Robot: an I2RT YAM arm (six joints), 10 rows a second.
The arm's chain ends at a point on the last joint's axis. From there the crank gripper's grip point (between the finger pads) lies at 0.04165 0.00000 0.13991 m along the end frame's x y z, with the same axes.
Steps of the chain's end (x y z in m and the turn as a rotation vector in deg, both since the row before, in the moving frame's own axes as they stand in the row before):
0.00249, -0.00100, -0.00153, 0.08, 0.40, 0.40
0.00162, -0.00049, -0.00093, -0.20, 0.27, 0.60
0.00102, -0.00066, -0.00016, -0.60, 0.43, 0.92
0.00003, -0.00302, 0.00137, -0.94, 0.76, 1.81
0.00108, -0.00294, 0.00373, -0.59, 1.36, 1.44
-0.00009, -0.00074, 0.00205, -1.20, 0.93, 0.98
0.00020, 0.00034, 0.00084, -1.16, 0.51, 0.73
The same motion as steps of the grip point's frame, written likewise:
0.00347, -0.00090, -0.00182, 0.08, 0.40, 0.40
0.00227, 0.00044, -0.00113, -0.20, 0.27, 0.60
0.00205, 0.00148, -0.00049, -0.60, 0.43, 0.92
0.00182, 0.00062, 0.00078, -0.94, 0.76, 1.81
0.00436, -0.00042, 0.00269, -0.59, 1.36, 1.44
0.00214, 0.00291, 0.00132, -1.20, 0.93, 0.98
0.00142, 0.00371, 0.00043, -1.16, 0.51, 0.73

